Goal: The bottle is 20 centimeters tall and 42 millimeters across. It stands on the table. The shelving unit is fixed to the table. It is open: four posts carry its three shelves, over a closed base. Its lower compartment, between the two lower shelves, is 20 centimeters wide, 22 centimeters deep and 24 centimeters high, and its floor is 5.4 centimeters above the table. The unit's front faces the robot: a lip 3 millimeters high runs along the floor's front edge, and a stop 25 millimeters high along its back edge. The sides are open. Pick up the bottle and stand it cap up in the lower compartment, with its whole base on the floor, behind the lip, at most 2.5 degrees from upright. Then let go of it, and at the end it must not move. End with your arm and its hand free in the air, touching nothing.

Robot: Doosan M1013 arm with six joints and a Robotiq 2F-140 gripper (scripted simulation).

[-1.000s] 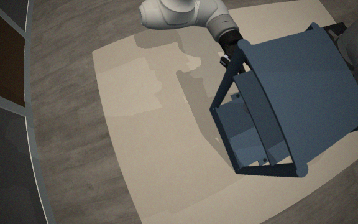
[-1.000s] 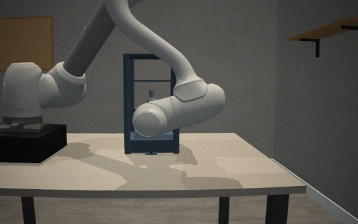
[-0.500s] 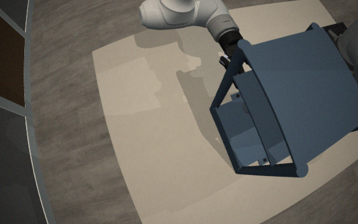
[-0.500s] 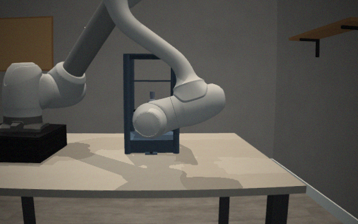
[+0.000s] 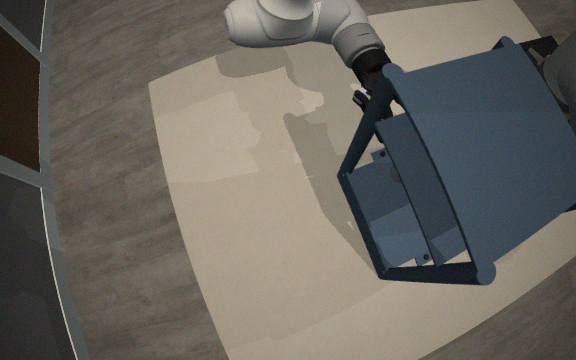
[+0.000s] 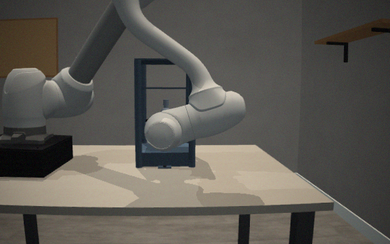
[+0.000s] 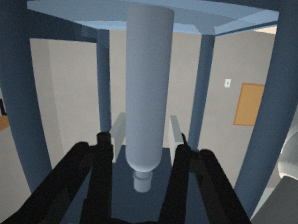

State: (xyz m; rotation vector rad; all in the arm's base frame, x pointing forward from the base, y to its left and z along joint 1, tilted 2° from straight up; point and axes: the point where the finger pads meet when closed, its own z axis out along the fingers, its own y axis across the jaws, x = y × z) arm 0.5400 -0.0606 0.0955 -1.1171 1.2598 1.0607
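The shelving unit is 6 cm to the left of my hand, 2 cm above it and 1 cm ahead of it.
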